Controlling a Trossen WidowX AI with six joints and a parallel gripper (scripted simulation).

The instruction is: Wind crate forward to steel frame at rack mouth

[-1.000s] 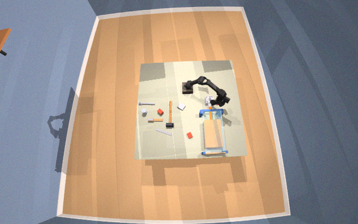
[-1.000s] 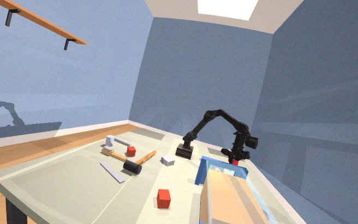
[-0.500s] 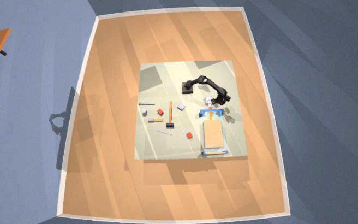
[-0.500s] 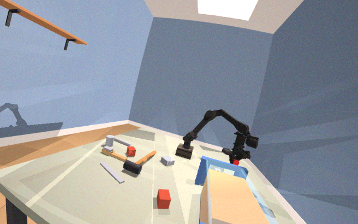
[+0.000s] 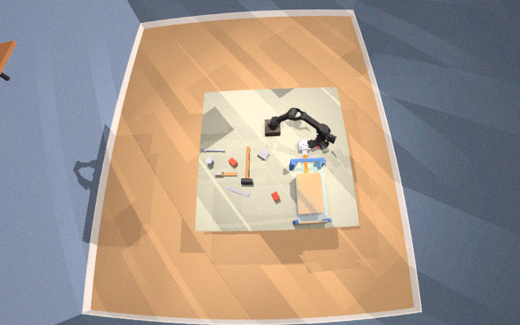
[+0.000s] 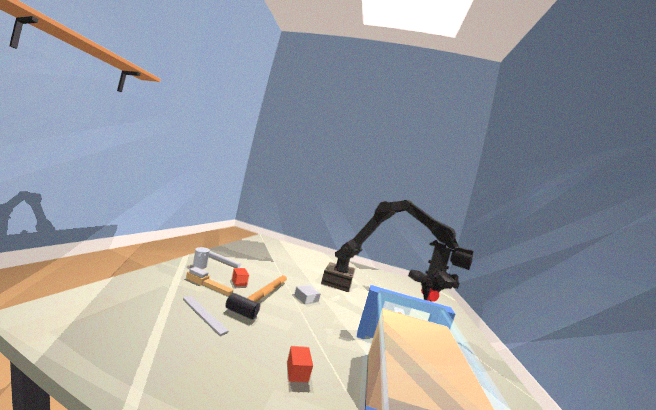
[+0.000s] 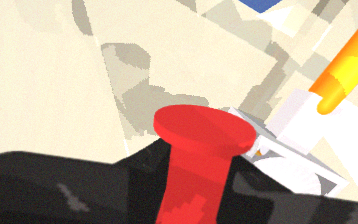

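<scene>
My gripper tip is 40 mm to the left of the crank arm, 10 mm past it and 10 mm above it. From my gripper tip the other things lie so: blue steel frame (140 mm ahead, 90 mm to the right, 10 mm below); white hand winch (110 mm to the right, 80 mm below, 40 mm behind); red knob (20 mm above).
</scene>
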